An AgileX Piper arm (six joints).
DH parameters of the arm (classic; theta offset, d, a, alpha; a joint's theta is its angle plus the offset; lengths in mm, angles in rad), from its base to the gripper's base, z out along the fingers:
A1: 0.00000 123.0 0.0 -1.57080
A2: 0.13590 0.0 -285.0 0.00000
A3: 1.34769 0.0 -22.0 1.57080
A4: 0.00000 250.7 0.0 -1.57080
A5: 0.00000 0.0 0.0 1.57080
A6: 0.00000 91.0 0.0 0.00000
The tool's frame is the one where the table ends.
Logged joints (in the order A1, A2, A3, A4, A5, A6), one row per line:
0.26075 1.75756 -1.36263 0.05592 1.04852 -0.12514
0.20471 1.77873 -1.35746 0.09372 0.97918 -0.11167
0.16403 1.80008 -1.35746 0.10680 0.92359 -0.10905
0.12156 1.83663 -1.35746 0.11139 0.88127 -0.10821
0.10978 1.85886 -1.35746 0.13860 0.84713 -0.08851
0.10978 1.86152 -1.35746 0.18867 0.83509 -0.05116
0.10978 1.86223 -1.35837 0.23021 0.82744 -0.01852
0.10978 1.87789 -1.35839 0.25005 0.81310 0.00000
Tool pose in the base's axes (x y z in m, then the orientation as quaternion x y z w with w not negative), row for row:
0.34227 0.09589 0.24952 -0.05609 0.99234 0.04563 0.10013
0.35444 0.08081 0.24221 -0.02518 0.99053 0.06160 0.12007
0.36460 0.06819 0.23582 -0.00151 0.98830 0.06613 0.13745
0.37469 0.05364 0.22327 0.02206 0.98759 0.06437 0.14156
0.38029 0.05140 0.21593 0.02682 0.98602 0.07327 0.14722
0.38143 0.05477 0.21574 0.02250 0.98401 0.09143 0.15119
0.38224 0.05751 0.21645 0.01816 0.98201 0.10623 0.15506
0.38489 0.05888 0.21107 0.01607 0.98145 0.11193 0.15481
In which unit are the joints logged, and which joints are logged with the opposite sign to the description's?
The joints are logged in radians. Opposite sign: A6.
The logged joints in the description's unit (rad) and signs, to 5 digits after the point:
0.26075 1.75756 -1.36263 0.05592 1.04852 0.12514
0.20471 1.77873 -1.35746 0.09372 0.97918 0.11167
0.16403 1.80008 -1.35746 0.10680 0.92359 0.10905
0.12156 1.83663 -1.35746 0.11139 0.88127 0.10821
0.10978 1.85886 -1.35746 0.13860 0.84713 0.08851
0.10978 1.86152 -1.35746 0.18867 0.83509 0.05116
0.10978 1.86223 -1.35837 0.23021 0.82744 0.01852
0.10978 1.87789 -1.35839 0.25005 0.81310 0.00000

